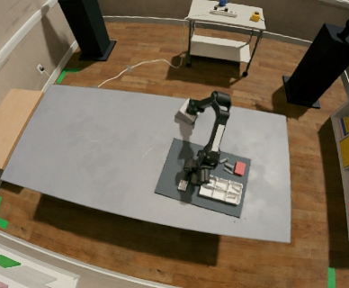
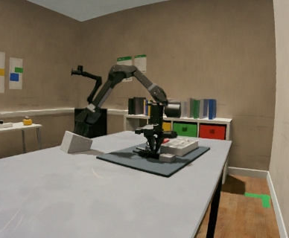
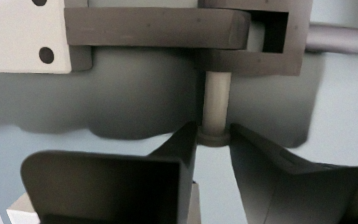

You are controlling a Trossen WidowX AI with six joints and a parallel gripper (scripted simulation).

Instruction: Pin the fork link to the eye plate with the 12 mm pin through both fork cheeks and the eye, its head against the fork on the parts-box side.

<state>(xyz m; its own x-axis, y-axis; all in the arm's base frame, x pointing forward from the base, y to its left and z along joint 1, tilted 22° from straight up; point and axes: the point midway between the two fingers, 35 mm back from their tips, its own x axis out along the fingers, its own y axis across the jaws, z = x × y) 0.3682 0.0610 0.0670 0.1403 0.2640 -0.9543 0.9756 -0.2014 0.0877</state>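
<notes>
My hand is 20 mm to the left of the headed pin and 30 mm above it. Round my hand: eye plate 10 mm ahead, 50 mm to the right, 30 mm below; mat 10 mm ahead, 50 mm to the left, 50 mm below; fork link 30 mm behind, 50 mm to the right, 30 mm below.
</notes>
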